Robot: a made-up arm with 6 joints.
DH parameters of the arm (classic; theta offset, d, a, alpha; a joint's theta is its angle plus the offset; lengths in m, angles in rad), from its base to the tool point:
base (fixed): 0.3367 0 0.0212 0
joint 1: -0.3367 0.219 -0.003 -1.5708
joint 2: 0.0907 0 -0.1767 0
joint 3: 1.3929 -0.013 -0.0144 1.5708
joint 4: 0 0.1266 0.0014 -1.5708
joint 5: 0 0.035 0.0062 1.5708
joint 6: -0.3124 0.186 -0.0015 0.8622
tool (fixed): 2.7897 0.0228 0 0
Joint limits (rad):
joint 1: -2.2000..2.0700
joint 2: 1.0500..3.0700
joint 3: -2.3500..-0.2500
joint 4: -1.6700..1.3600
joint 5: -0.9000..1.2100
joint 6: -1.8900..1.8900
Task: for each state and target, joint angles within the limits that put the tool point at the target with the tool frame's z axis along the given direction. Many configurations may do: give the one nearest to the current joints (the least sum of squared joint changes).
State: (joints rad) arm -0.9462 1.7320 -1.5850 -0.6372 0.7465 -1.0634
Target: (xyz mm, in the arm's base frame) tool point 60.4 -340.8 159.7 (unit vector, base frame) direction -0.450 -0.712 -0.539
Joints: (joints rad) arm -1.6645 2.2717 -1.8740 0.4406 0.8508 -0.5976
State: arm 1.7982 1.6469 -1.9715 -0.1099 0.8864 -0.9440
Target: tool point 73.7 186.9 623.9 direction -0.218 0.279 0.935
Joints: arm 1.4612 1.3190 -2.3335 -0.5768 0.5520 -1.3906
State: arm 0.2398 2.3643 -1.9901 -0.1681 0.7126 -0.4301
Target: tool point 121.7 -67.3 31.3 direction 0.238 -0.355 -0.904
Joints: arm -0.0480 2.5941 -1.3816 -0.4836 1.1527 -0.9511
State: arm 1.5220 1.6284 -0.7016 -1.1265 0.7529 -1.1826
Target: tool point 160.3 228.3 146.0 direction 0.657 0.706 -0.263
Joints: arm 1.2259 1.9079 -1.3348 -0.5069 0.7993 -0.6721
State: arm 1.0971 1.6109 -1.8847 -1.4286 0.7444 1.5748
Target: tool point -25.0 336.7 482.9 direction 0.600 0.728 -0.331
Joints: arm 2.0174 1.7028 -2.2252 -0.9653 0.5739 1.7820
